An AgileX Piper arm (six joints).
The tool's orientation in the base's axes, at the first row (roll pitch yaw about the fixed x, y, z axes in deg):
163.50 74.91 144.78
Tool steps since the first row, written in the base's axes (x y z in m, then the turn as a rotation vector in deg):
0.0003 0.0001 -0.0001 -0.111 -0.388 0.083
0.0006 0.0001 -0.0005 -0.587 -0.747 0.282
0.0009 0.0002 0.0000 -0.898 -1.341 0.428
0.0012 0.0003 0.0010 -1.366 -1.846 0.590
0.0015 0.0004 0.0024 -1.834 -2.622 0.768
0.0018 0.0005 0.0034 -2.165 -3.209 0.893
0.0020 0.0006 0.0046 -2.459 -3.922 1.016
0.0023 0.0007 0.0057 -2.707 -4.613 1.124
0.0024 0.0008 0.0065 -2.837 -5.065 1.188
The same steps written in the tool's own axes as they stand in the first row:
0.0000 0.0002 0.0003 -0.115 -0.396 -0.006
0.0004 0.0003 0.0006 -0.260 -0.876 -0.385
-0.0002 0.0005 0.0008 -0.424 -1.526 -0.528
-0.0012 0.0008 0.0008 -0.556 -2.144 -0.847
-0.0026 0.0010 0.0007 -0.745 -3.015 -1.088
-0.0036 0.0013 0.0007 -0.884 -3.667 -1.246
-0.0048 0.0016 0.0005 -1.047 -4.426 -1.332
-0.0059 0.0018 0.0005 -1.202 -5.150 -1.379
-0.0067 0.0020 0.0003 -1.304 -5.614 -1.378

